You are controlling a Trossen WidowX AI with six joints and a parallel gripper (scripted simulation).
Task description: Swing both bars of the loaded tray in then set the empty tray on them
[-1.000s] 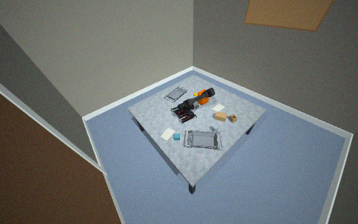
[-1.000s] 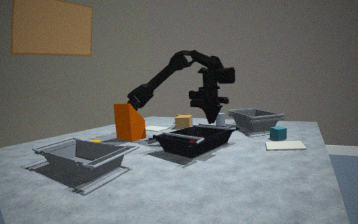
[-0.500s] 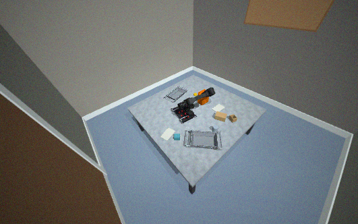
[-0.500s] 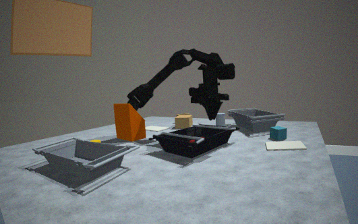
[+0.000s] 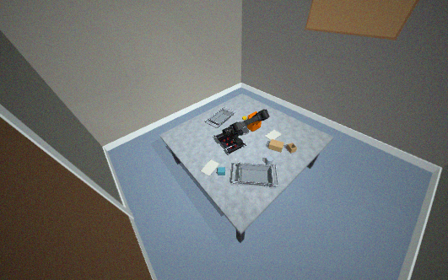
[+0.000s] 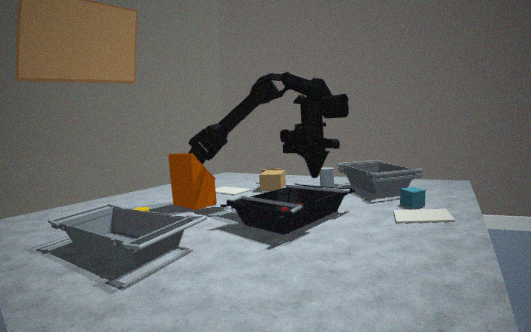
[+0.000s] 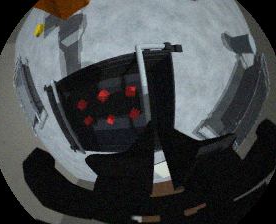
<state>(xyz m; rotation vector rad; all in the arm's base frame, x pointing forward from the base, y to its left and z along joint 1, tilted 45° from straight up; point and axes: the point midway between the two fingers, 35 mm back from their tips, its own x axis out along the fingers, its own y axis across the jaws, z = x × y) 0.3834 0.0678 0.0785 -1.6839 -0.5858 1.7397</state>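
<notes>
The grey tray is 47 cm to the right of my gripper tip, 20 cm behind it and 4 cm below it. Also, from my gripper tip: box (40 cm behind, 35 cm to the left, 7 cm below); then yellow disc (41 cm behind, 29 cm to the right, 8 cm below); then teal cube (26 cm ahead, 13 cm to the left, 7 cm below).
</notes>
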